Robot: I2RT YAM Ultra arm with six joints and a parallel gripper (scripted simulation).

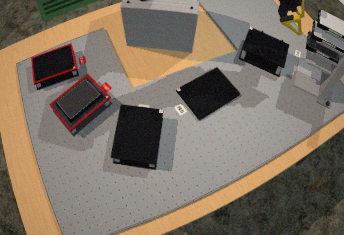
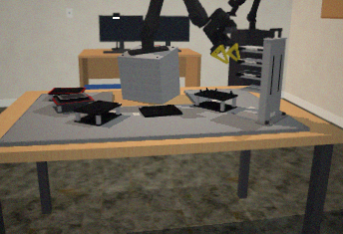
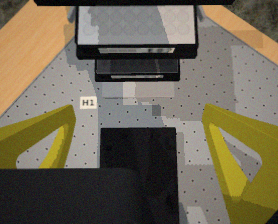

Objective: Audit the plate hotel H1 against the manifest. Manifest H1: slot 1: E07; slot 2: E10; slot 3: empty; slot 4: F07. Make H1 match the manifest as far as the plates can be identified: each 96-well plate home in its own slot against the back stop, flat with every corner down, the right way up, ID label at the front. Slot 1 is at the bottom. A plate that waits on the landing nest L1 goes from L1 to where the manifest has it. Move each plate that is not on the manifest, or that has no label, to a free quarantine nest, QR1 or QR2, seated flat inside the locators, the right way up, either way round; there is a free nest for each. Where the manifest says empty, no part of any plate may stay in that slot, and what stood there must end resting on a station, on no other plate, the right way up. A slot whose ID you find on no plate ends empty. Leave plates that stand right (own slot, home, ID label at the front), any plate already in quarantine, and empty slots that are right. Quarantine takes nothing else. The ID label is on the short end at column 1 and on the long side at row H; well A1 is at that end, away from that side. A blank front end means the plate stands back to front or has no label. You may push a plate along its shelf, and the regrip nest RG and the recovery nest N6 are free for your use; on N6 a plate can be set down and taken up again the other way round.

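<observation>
The pale grey 96-well plate is 90 mm ahead of my hand, 60 mm to the left of it and 10 mm above it. The rest, counted from my hand: A1 mark: 160 mm behind, 30 mm to the right, 160 mm below; then black regrip nest RG: 70 mm behind, 40 mm to the right, 170 mm below; then plate hotel H1: 160 mm ahead, 100 mm to the left, 60 mm below.
</observation>
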